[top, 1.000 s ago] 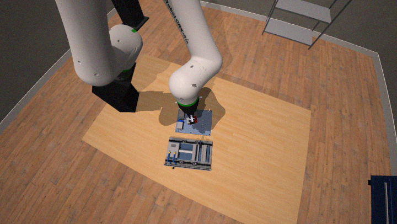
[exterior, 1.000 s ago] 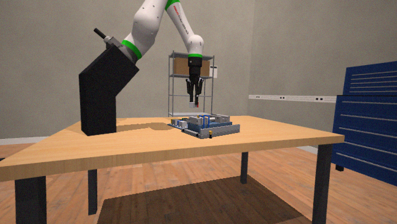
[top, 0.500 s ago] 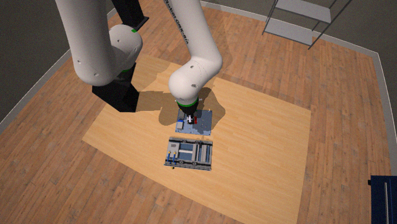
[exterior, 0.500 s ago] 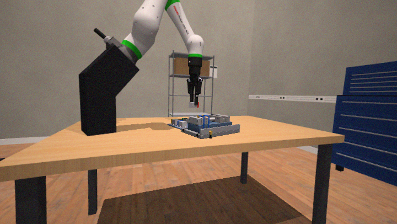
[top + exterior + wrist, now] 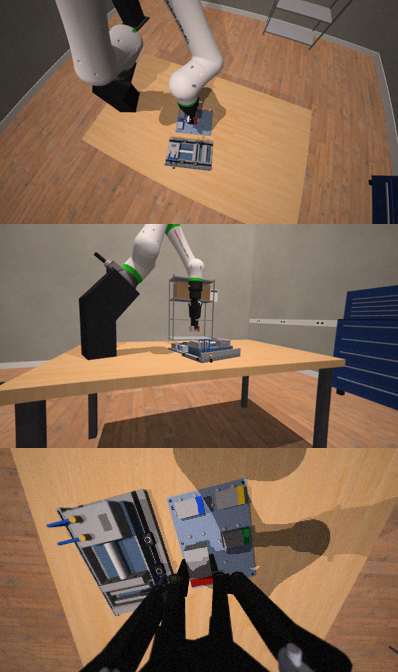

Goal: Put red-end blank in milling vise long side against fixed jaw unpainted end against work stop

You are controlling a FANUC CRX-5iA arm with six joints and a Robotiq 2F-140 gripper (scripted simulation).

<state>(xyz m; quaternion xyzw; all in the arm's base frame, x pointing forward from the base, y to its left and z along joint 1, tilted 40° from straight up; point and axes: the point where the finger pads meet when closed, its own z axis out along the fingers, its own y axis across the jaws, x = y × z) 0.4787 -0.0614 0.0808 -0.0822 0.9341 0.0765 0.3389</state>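
Now: hand 3 cm above the red-ended blank. Also, from my hand: work stop rod: 11 cm to the right, 10 cm below, 10 cm ahead; blue-ended blank: 16 cm below, 9 cm behind, 2 cm to the right; green-ended blank: 16 cm below, 9 cm to the left, 2 cm behind.
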